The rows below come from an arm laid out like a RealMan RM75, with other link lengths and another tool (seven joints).
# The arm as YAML. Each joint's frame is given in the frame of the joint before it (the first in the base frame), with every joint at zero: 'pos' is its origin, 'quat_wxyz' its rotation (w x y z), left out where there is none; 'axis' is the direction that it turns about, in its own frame. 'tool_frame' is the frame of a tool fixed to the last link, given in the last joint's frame.
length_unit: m
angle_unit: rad
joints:
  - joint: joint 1
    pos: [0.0, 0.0, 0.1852]
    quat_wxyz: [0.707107, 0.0, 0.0, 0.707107]
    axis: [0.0, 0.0, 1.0]
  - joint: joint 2
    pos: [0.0, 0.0, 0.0]
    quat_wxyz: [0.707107, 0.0, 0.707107, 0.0]
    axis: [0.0, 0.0, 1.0]
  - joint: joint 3
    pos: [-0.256, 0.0, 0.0]
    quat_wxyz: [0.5, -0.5, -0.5, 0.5]
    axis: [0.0, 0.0, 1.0]
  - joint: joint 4
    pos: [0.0, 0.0, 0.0]
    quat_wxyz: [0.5, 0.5, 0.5, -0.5]
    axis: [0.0, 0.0, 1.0]
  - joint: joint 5
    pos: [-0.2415, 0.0, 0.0]
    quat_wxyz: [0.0, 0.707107, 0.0, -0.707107]
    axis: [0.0, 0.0, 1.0]
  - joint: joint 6
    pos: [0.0, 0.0, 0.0]
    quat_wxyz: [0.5, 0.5, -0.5, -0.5]
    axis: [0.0, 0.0, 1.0]
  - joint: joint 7
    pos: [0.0, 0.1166, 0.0]
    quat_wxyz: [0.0, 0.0, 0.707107, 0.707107]
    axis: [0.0, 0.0, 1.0]
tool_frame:
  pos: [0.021, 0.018, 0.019]
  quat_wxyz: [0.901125, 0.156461, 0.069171, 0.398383]
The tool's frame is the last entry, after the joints.
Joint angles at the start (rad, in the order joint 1, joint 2, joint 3, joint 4, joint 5, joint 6, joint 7): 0.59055, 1.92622, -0.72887, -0.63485, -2.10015, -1.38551, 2.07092
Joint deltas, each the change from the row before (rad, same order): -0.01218, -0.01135, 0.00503, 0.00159, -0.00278, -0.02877, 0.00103; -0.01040, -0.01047, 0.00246, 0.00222, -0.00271, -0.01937, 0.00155; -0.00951, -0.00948, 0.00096, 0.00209, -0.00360, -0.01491, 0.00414; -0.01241, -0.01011, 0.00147, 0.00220, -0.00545, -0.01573, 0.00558; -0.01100, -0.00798, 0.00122, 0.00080, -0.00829, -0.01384, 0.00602; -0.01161, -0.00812, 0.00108, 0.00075, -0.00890, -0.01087, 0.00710; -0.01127, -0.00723, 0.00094, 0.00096, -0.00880, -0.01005, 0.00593; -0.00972, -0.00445, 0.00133, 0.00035, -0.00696, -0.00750, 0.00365; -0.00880, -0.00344, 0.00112, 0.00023, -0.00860, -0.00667, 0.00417; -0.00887, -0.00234, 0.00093, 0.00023, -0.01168, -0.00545, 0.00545; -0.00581, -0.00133, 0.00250, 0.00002, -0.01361, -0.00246, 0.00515; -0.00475, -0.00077, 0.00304, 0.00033, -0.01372, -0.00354, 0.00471; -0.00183, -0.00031, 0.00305, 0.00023, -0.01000, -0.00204, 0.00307; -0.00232, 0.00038, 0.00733, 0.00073, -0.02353, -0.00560, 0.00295
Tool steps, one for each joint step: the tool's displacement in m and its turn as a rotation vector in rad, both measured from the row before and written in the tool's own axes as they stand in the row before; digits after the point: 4 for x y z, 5 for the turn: 0.0016, -0.0070, -0.0057, 0.00322, 0.01693, 0.00454; 0.0009, -0.0062, -0.0046, 0.00571, 0.01095, 0.00553; 0.0008, -0.0058, -0.0040, 0.00766, 0.00938, 0.00770; 0.0012, -0.0074, -0.0043, 0.01023, 0.01048, 0.01161; 0.0014, -0.0067, -0.0035, 0.01200, 0.01022, 0.01030; 0.0011, -0.0071, -0.0034, 0.01360, 0.00800, 0.01286; 0.0013, -0.0069, -0.0029, 0.01317, 0.00788, 0.01206; 0.0013, -0.0057, -0.0019, 0.00971, 0.00607, 0.00980; 0.0014, -0.0054, -0.0014, 0.01079, 0.00659, 0.00948; 0.0017, -0.0056, -0.0008, 0.01360, 0.00749, 0.01086; 0.0010, -0.0044, -0.0004, 0.01356, 0.00461, 0.00936; 0.0011, -0.0039, -0.0001, 0.01246, 0.00586, 0.00816; 0.0005, -0.0021, -0.0001, 0.00800, 0.00329, 0.00475; 0.0013, -0.0040, 0.0003, 0.01740, 0.00787, 0.00534
